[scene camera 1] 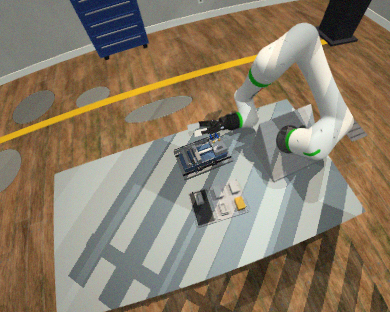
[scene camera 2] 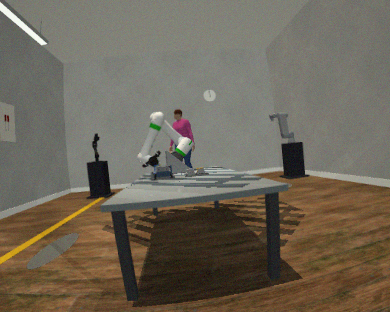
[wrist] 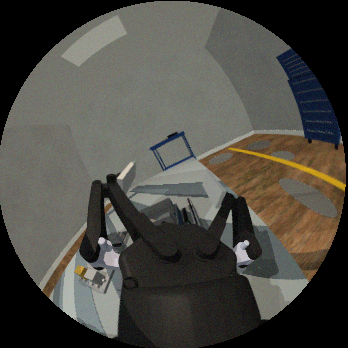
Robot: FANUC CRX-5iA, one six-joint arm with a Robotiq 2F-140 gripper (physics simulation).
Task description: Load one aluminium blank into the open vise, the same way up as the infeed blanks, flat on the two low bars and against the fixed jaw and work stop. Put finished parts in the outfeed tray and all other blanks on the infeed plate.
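Where they show: gripper, fingertip midpoint: (scene camera 1: pixel 190 130) (scene camera 2: pixel 150 157) (wrist: pixel 170 173); arm's base, origin of the base link: (scene camera 1: pixel 288 139) (scene camera 2: pixel 176 158).
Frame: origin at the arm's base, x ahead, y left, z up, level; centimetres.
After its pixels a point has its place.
My gripper (scene camera 1: pixel 198 129) {x 48.2, y -20.4, z 3.1 cm} (scene camera 2: pixel 154 159) {x 48.2, y -20.4, z 3.1 cm} (wrist: pixel 170 173) {x 48.2, y -20.4, z 3.1 cm} is open and empty, its fingers spread wide. It is held sideways beyond the vise, near the far table edge. The blue-grey vise (scene camera 1: pixel 186 165) {x 55.8, y -6.9, z -8.6 cm} (scene camera 2: pixel 163 173) {x 58.0, y -9.8, z -10.1 cm} stands on the table; in the wrist view it is partly hidden behind the gripper body. Light parts show in it, but whether one is a blank I cannot tell. The light infeed plate (scene camera 1: pixel 229 198) {x 38.9, y 16.7, z -13.8 cm} bears several pale blocks, among them a pale blank (scene camera 1: pixel 234 187) {x 35.0, y 12.8, z -10.2 cm}, and an orange block (scene camera 1: pixel 240 203) {x 35.1, y 21.8, z -10.2 cm} (wrist: pixel 80 271) {x 34.5, y 18.7, z -10.2 cm}. The dark outfeed tray (scene camera 1: pixel 202 215) {x 55.3, y 21.0, z -14.0 cm} beside it holds a grey part (scene camera 1: pixel 199 199) {x 54.4, y 12.9, z -11.9 cm}.
The arm's grey base plate (scene camera 1: pixel 275 167) {x 10.3, y 9.9, z -8.2 cm} is on the table, right of the vise. A small blue and yellow item (scene camera 1: pixel 214 136) {x 34.7, y -20.8, z -9.9 cm} is at the vise's far side, near the gripper. A blue tool cabinet (scene camera 1: pixel 112 25) (wrist: pixel 315 100) stands beyond the table.
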